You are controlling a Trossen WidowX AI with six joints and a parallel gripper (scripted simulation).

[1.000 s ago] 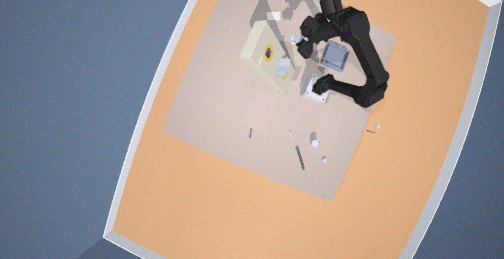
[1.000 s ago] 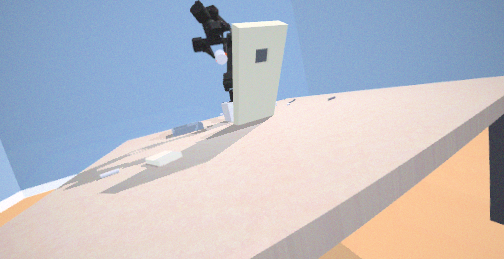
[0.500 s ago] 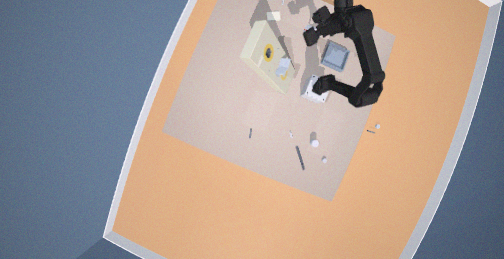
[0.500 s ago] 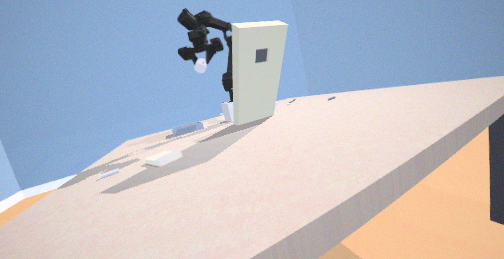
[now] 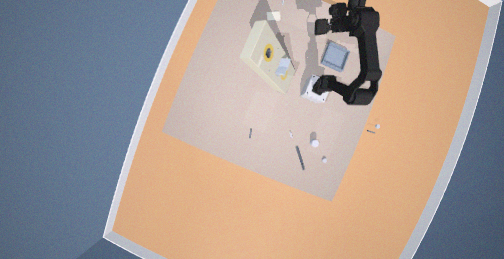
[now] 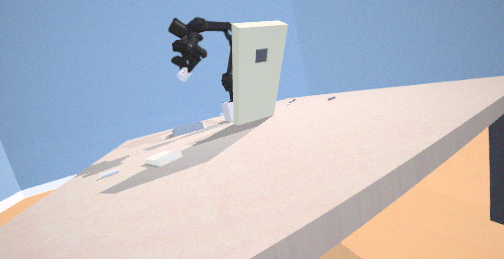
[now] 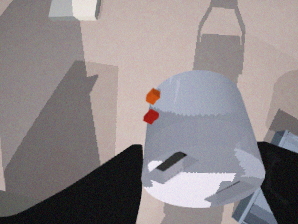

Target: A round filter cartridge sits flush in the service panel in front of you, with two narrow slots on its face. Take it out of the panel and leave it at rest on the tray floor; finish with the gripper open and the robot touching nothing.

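Right now my gripper tip is 20 cm past the grey tray, 5 cm to the left of it and 25 cm above it. From my gripper tip the other things lie so: white block 30 cm ahead, 12 cm to the right, 26 cm below; white round filter cartridge right at my gripper tip.
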